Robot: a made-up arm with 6 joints.
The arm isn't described. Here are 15 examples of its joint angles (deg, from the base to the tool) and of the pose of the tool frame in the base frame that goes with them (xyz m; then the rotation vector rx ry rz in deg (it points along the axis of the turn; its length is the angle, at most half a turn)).
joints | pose
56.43 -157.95 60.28 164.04 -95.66 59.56 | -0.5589 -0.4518 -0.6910 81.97 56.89 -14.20
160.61 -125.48 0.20 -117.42 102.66 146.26 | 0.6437 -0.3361 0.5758 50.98 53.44 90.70
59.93 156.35 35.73 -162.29 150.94 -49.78 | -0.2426 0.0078 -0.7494 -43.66 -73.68 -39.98
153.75 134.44 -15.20 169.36 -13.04 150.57 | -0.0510 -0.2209 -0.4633 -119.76 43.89 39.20
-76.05 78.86 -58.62 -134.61 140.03 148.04 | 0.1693 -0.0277 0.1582 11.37 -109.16 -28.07
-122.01 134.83 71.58 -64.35 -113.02 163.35 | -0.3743 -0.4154 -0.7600 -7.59 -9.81 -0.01
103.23 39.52 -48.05 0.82 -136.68 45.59 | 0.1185 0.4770 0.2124 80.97 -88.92 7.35
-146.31 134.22 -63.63 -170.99 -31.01 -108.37 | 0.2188 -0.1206 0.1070 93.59 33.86 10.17
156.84 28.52 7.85 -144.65 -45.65 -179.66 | -0.8402 0.1603 0.5567 26.72 -51.96 167.28
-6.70 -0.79 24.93 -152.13 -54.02 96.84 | 0.6098 0.1282 1.1453 37.01 -55.89 52.15
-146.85 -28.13 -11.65 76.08 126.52 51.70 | -0.2184 -0.0782 1.2808 -161.40 25.54 -5.15
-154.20 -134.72 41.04 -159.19 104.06 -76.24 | 1.0482 0.2736 0.0061 55.43 -68.73 102.95
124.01 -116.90 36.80 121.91 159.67 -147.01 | 0.5769 -1.0672 0.1437 -50.34 -98.49 117.89
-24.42 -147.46 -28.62 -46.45 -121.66 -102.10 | -0.5182 0.0654 0.4088 79.33 18.50 4.66
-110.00 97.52 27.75 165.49 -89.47 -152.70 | -0.1039 -0.9209 -0.3093 -33.19 13.39 -125.83
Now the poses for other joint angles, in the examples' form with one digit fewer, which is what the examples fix.
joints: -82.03 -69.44 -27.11 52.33 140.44 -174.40
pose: -0.173 0.244 1.103 19.9 29.5 61.1
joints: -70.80 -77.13 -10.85 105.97 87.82 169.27
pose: -0.131 0.563 1.125 33.4 5.3 2.3
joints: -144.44 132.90 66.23 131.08 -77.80 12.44
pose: -0.621 -0.625 -0.602 -18.2 -175.0 7.0
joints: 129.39 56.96 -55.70 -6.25 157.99 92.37
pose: -0.004 0.356 0.124 -10.9 -99.2 57.5
